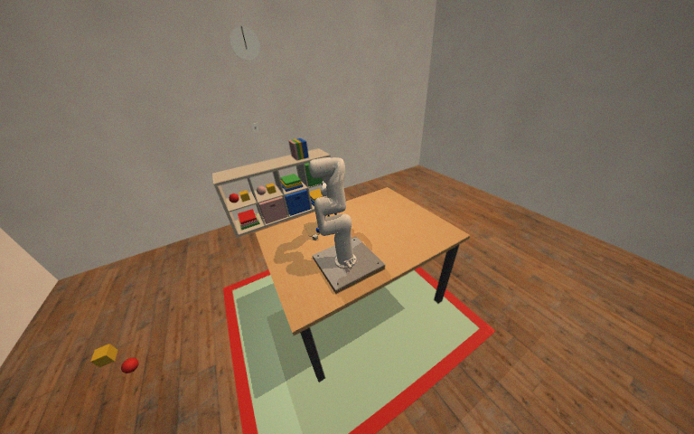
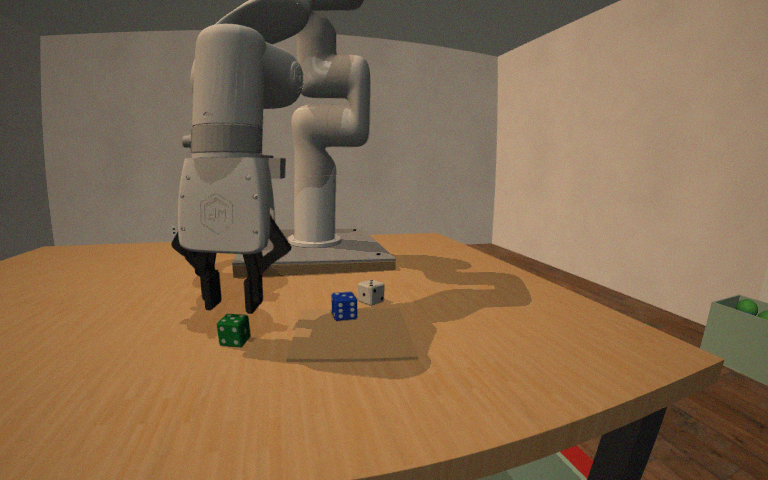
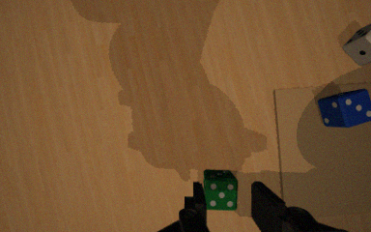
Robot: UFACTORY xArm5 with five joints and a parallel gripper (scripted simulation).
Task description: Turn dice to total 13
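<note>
Now: hand 5 cm above the green die. Also, from my hand: blue die 5 cm behind, 14 cm to the left, 4 cm below; white die 11 cm behind, 18 cm to the left, 5 cm below; tan mat 1 cm behind, 14 cm to the left, 6 cm below.
</note>
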